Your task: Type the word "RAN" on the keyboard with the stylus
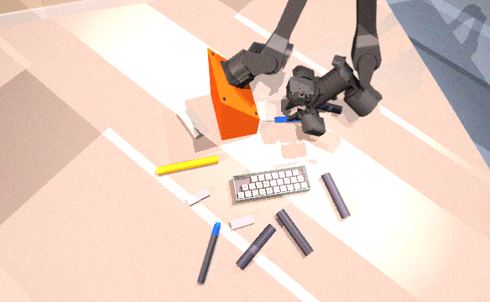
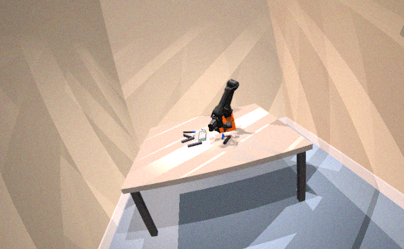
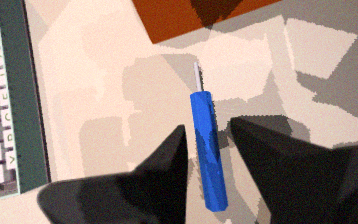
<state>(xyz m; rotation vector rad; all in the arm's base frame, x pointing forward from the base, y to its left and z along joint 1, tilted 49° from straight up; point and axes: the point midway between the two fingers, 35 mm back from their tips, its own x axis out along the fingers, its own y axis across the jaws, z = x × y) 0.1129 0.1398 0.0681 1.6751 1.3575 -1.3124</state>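
My gripper tip is now 2 cm to the left of the blue stylus and 3 cm above it. From my gripper tip the other things lie so: grey stylus tip (1 cm behind, 5 cm to the right, 3 cm below); white stick (7 cm behind, 26 cm to the right, 3 cm below); yellow pencil (4 cm ahead, 29 cm to the right, 3 cm below).
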